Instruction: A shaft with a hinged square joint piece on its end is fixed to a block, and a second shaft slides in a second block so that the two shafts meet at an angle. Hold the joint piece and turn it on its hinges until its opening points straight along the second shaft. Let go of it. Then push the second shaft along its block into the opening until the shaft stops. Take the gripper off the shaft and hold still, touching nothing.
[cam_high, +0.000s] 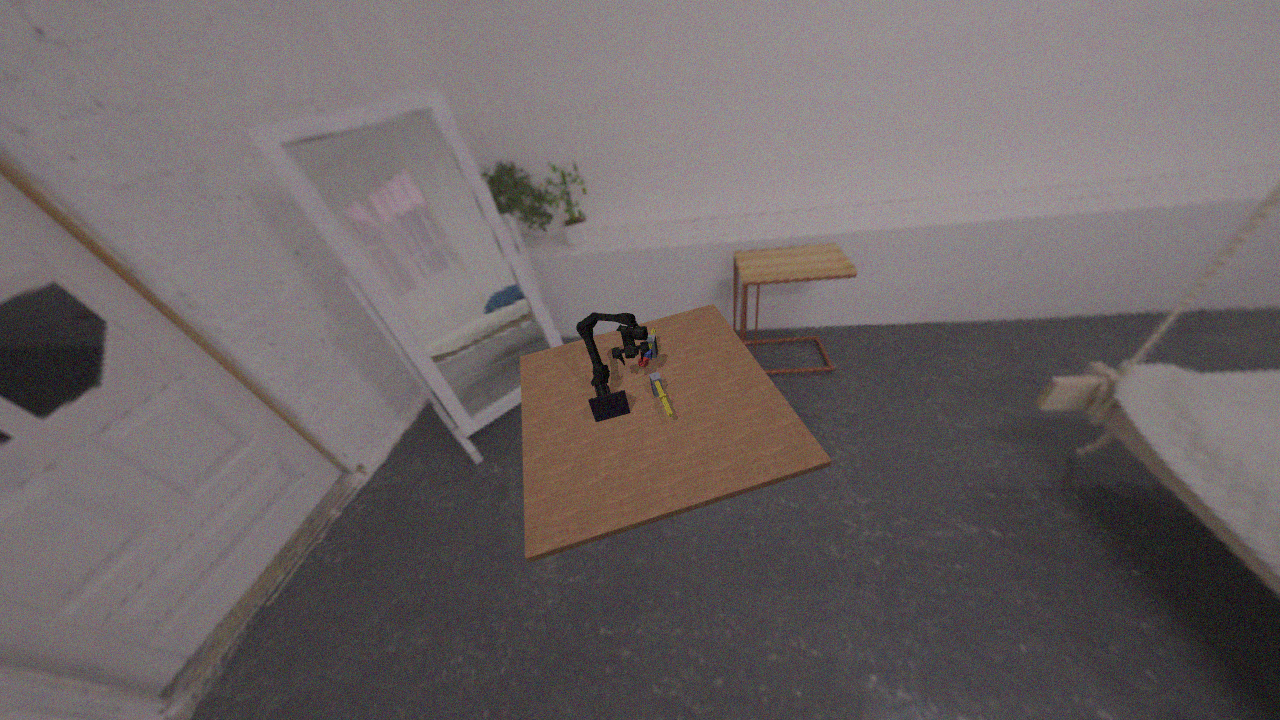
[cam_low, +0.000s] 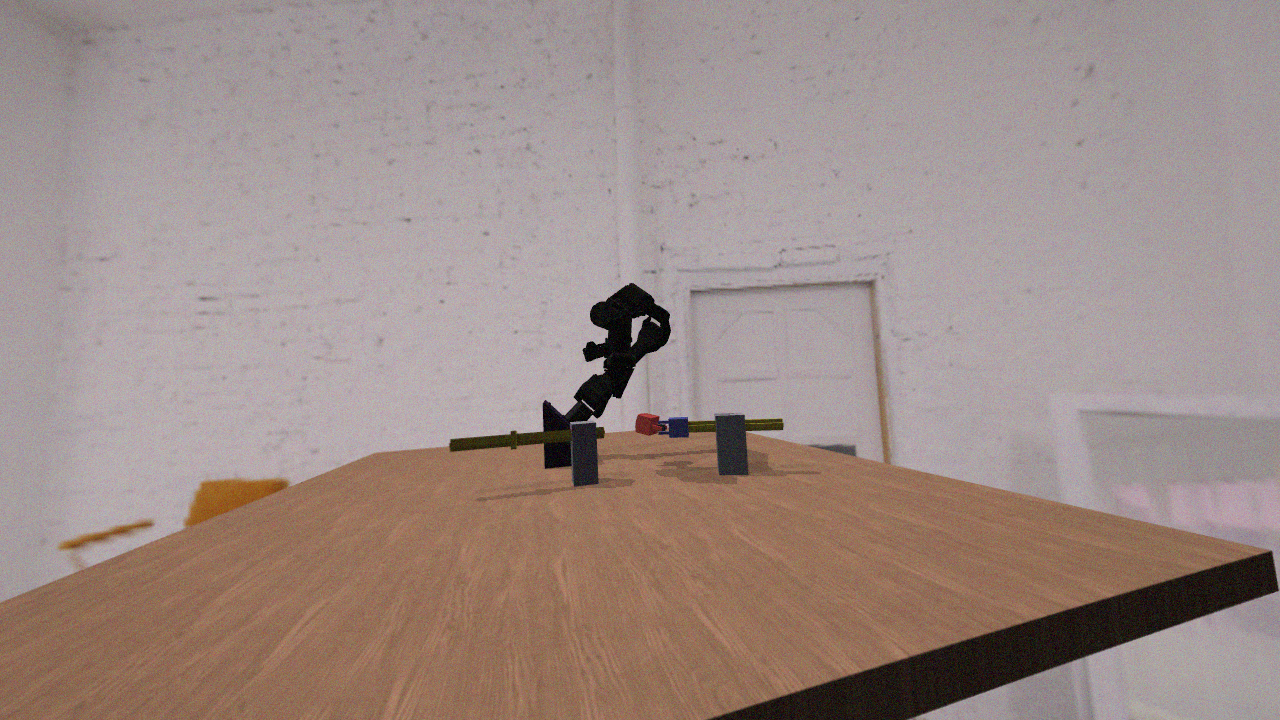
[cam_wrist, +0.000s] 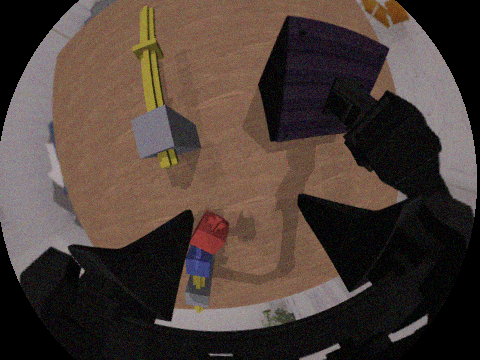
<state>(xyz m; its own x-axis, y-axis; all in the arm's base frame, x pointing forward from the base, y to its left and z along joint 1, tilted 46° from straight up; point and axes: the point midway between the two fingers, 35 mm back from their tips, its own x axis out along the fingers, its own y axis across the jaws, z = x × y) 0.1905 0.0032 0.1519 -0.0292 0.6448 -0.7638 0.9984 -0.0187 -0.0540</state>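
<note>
Right now the red joint piece is 60 mm ahead of my gripper tip, 60 mm to the left of it and 60 mm below it.
</note>
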